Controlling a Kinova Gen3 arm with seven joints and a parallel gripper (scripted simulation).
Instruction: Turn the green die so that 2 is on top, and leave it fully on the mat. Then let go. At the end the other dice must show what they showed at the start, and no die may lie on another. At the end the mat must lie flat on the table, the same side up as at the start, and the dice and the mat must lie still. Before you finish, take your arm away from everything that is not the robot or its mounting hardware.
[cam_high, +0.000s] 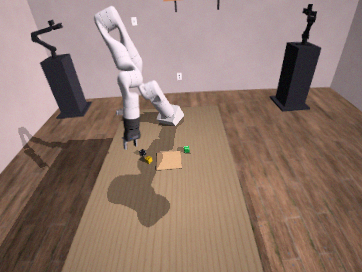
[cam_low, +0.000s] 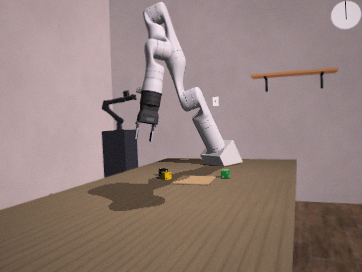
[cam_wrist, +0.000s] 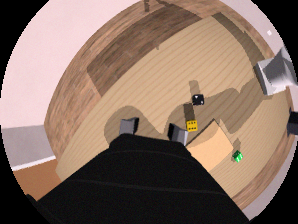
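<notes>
My hand is 160 mm above the black die, 110 mm past it and 30 mm to the right of it. Also, from my hand: tan mat (180 mm to the left, 170 mm below, 40 mm behind); yellow die (160 mm below, 70 mm to the left, 50 mm behind); green die (290 mm to the left, 160 mm below, 110 mm behind).
</notes>
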